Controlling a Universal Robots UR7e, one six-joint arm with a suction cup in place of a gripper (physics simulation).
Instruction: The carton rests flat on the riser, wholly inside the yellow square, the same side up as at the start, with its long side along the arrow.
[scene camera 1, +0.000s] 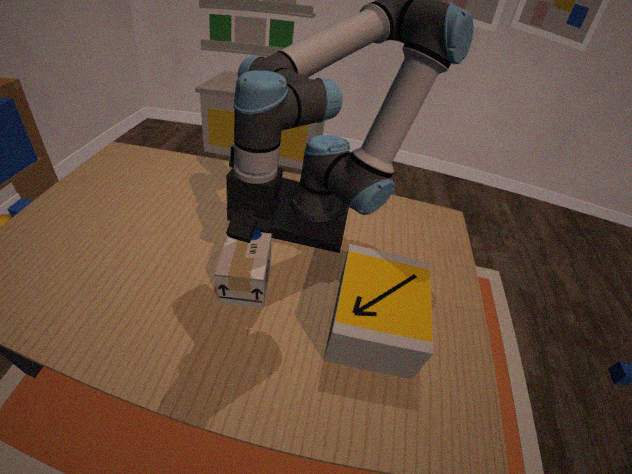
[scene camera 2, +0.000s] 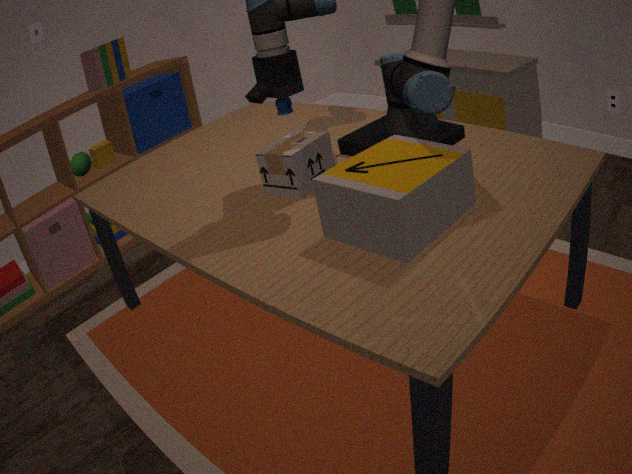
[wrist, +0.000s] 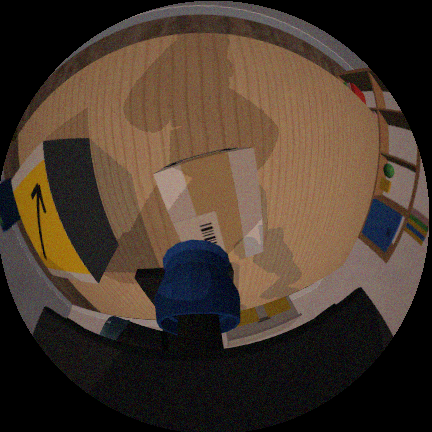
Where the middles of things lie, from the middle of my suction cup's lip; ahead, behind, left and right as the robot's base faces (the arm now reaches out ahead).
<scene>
Right now my suction cup is 2 cm past the carton (scene camera 2: 287, 166), 3 cm to the left of it and 15 cm above it. The rest, counted from my suction cup: grey riser (scene camera 2: 393, 199) 30 cm to the left, 15 cm below.
</scene>
